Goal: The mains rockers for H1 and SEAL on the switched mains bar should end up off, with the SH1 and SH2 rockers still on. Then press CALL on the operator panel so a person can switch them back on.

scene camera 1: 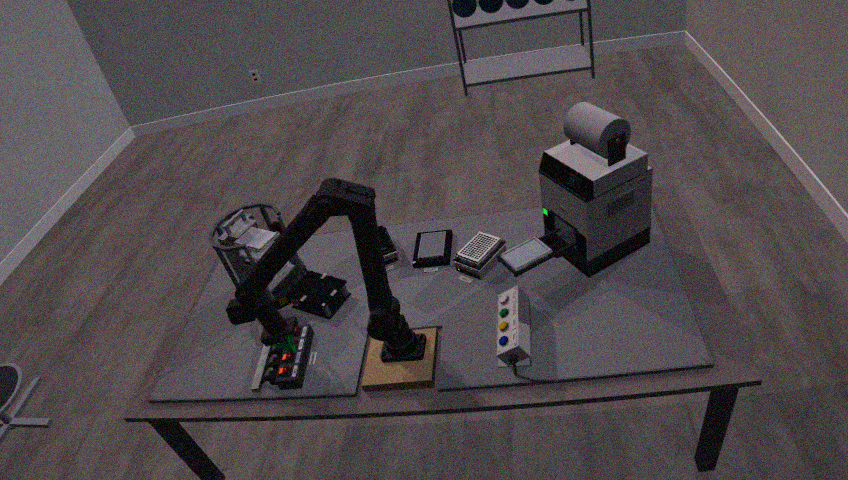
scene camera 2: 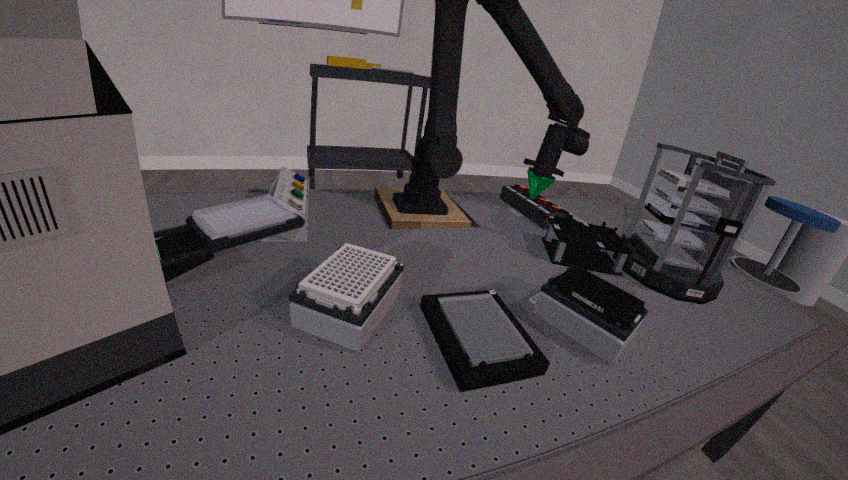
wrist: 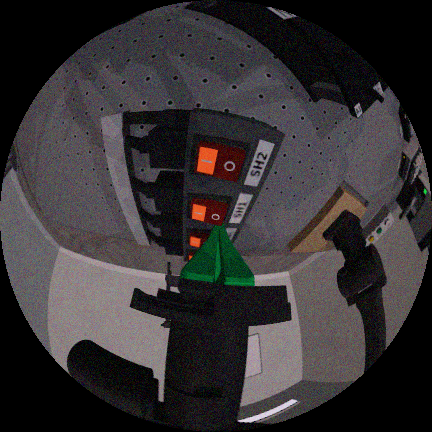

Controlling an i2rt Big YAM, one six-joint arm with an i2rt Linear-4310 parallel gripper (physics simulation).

Labels:
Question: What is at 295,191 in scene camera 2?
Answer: A button box.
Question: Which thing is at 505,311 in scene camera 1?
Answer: A button box.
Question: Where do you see a rack tower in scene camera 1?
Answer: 237,259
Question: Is the gripper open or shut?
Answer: Shut.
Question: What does the gripper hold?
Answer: Nothing.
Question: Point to a tray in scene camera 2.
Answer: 219,244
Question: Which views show the gripper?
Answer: Scene camera 1, scene camera 2 and the wrist view: all of them.

